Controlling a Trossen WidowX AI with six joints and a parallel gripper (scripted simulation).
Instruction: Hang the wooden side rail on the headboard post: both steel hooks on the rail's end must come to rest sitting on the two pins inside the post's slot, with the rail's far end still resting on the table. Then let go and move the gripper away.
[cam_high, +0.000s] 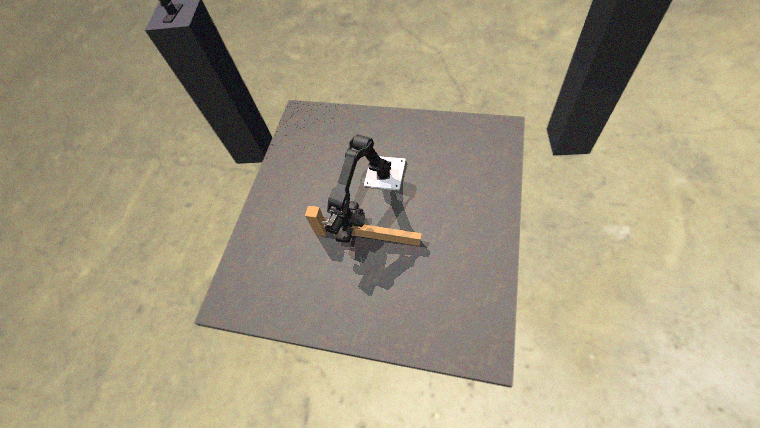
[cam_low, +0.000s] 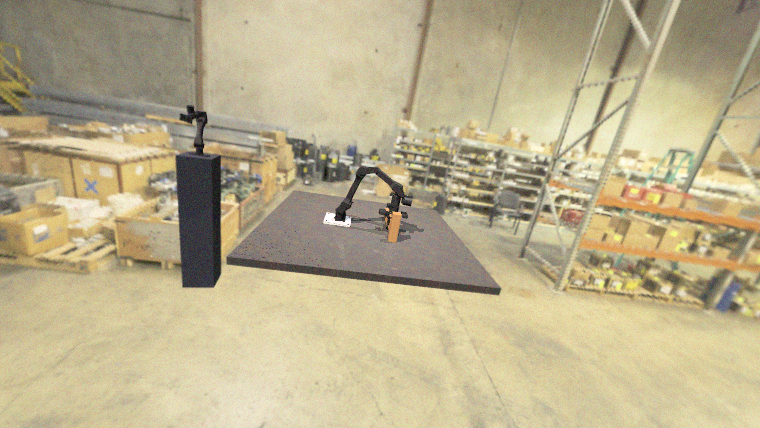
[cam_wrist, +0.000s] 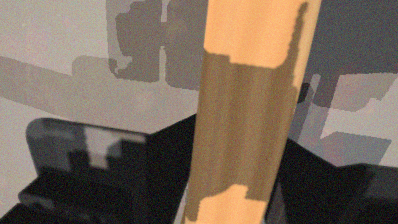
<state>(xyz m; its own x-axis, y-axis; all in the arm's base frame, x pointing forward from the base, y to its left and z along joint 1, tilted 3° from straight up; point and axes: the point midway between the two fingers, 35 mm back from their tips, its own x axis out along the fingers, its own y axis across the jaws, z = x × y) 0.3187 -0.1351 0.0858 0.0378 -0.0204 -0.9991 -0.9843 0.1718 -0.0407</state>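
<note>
Right now the wooden headboard post is 3 cm behind my gripper tip, 14 cm to the right of it and 4 cm above it.
</note>
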